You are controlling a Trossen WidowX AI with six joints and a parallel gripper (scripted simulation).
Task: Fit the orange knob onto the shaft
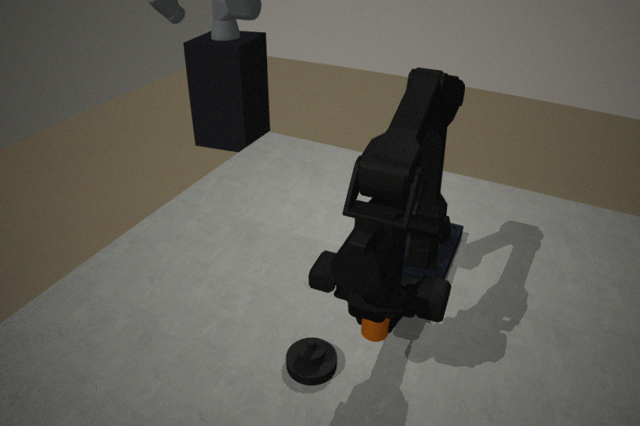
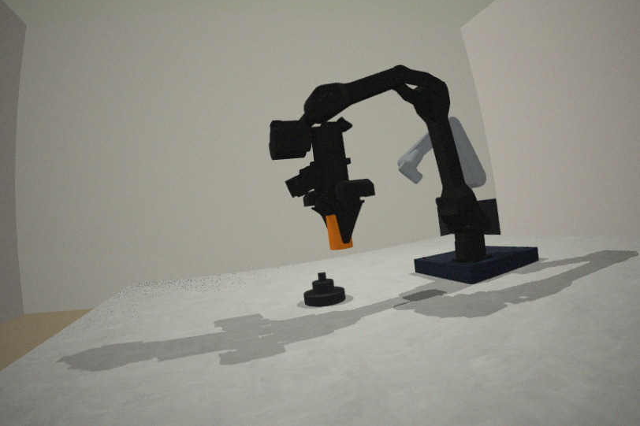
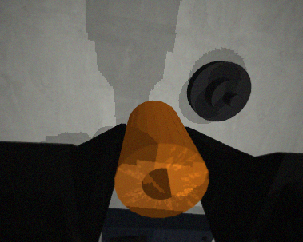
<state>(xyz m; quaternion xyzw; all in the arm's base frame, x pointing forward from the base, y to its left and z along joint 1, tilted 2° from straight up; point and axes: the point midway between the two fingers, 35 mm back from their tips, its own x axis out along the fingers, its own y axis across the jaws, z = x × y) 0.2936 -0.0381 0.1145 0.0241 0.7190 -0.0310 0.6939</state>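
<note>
Right now my gripper tip is 10 cm to the left of the dark round pedestal and 9 cm above it. From my gripper tip the other things lie so: orange knob (2 cm above).
</note>
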